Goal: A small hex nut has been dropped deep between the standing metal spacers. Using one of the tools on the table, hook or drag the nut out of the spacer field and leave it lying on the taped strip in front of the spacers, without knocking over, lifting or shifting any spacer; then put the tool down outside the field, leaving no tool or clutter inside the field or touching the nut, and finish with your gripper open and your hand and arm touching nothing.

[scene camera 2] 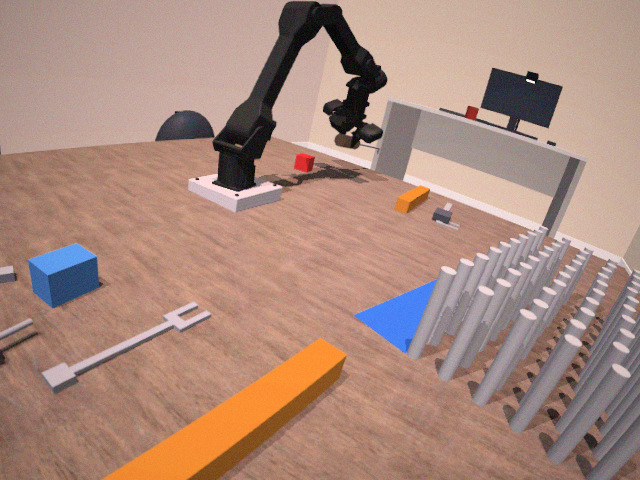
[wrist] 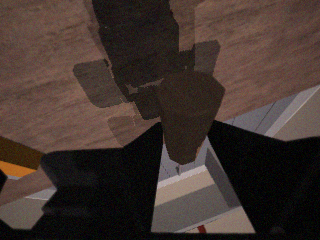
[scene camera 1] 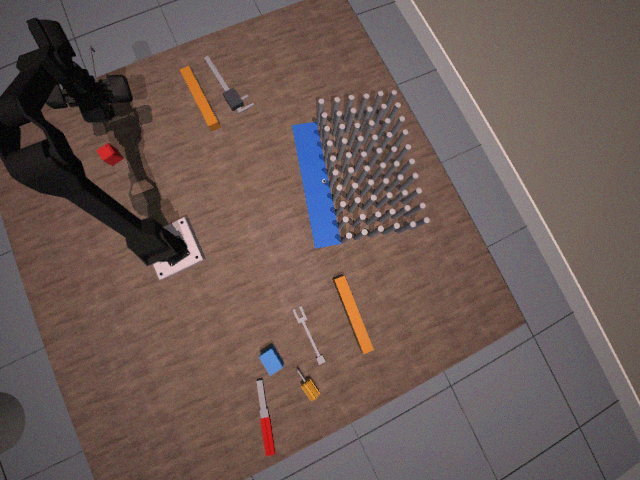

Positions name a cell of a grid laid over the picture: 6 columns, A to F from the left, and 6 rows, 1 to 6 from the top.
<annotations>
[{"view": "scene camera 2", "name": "gripper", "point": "D2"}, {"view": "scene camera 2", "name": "fork tool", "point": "A5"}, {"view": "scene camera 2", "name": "blue cube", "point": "A4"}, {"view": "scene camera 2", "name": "blue taped strip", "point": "D5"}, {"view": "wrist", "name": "gripper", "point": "D4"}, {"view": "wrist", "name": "thin hook tool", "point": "D3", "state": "held by the gripper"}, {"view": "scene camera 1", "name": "gripper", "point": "A2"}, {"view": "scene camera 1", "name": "orange bar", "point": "D4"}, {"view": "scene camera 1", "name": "orange bar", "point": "B2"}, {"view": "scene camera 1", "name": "blue taped strip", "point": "D3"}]
</annotations>
